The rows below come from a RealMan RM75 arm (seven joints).
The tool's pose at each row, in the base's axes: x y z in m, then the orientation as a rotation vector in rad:
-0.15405 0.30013 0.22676 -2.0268 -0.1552 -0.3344
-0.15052 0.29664 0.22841 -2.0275 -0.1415 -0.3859
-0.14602 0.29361 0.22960 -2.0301 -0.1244 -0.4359
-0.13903 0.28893 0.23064 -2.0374 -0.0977 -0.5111
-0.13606 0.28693 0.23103 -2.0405 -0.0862 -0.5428
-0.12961 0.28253 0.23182 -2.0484 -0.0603 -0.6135
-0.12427 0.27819 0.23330 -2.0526 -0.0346 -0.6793
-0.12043 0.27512 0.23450 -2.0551 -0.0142 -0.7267
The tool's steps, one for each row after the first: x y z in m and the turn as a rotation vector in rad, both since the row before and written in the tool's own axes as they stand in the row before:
0.00398 0.00110 -0.00321 -0.0095 0.0415 -0.0132
0.00483 0.00161 -0.00223 -0.0122 0.0414 -0.0103
0.00732 0.00328 -0.00275 -0.0231 0.0616 -0.0153
0.00313 0.00151 -0.00093 -0.0103 0.0259 -0.0064
0.00682 0.00342 -0.00184 -0.0249 0.0571 -0.0144
0.00619 0.00267 -0.00204 -0.0218 0.0539 -0.0122
0.00455 0.00187 -0.00120 -0.0163 0.0394 -0.0076

